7 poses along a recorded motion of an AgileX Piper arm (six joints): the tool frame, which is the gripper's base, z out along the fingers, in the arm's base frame.
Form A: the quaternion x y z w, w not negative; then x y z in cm.
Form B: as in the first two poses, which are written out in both.
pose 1, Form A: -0.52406, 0.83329, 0.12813, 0.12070, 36.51, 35.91, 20.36
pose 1, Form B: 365.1, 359.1, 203.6, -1.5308, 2.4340, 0.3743
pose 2, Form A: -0.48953, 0.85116, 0.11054, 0.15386, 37.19, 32.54, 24.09
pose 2, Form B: 371.9, 325.4, 240.9, -1.4034, 2.4401, 0.3169
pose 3, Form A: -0.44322, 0.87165, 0.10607, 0.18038, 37.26, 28.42, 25.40
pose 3, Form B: 372.6, 284.2, 254.0, -1.2522, 2.4626, 0.2997
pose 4, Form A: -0.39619, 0.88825, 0.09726, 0.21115, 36.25, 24.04, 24.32
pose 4, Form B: 362.5, 240.4, 243.2, -1.1009, 2.4682, 0.2703
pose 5, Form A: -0.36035, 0.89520, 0.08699, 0.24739, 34.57, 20.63, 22.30
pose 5, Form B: 345.7, 206.3, 223.0, -0.9824, 2.4406, 0.2372
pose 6, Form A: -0.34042, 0.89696, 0.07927, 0.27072, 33.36, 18.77, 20.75
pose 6, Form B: 333.6, 187.7, 207.5, -0.9171, 2.4163, 0.2135
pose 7, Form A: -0.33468, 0.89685, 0.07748, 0.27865, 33.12, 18.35, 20.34
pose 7, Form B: 331.2, 183.5, 203.4, -0.8980, 2.4063, 0.2079
